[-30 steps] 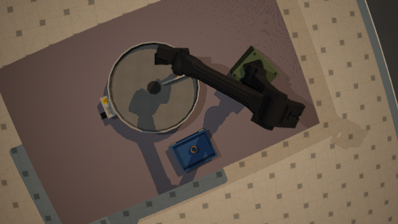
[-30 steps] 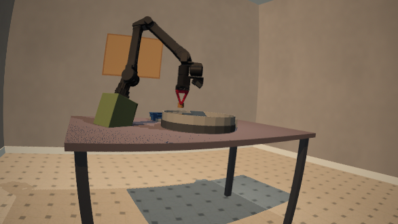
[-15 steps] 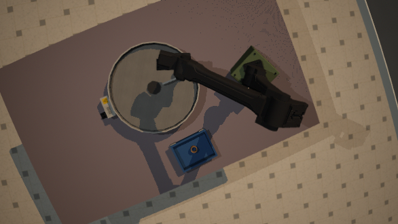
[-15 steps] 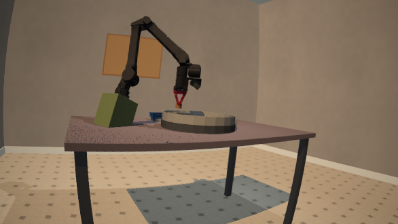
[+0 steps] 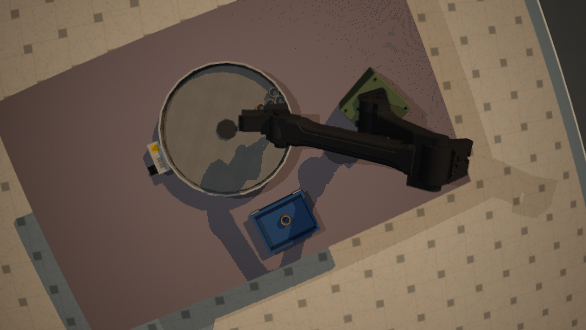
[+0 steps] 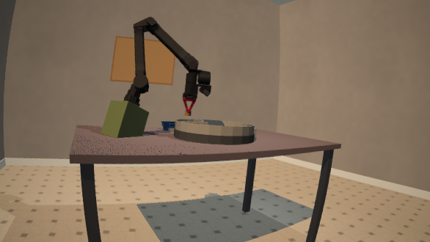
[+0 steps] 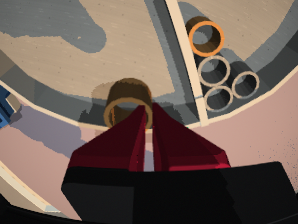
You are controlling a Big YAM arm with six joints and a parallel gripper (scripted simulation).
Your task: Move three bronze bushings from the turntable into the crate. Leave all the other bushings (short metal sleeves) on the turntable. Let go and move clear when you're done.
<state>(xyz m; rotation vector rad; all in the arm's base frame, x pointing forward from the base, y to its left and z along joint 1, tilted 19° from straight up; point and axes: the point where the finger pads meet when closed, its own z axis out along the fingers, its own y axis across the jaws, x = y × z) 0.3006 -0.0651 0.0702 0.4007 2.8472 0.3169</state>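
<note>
Right now the blue crate is 6 cm ahead of my hand, 32 cm to the left of it and 11 cm below it. From my hand the other things lie so: turntable (14 cm ahead, 3 cm to the right, 9 cm below).
</note>
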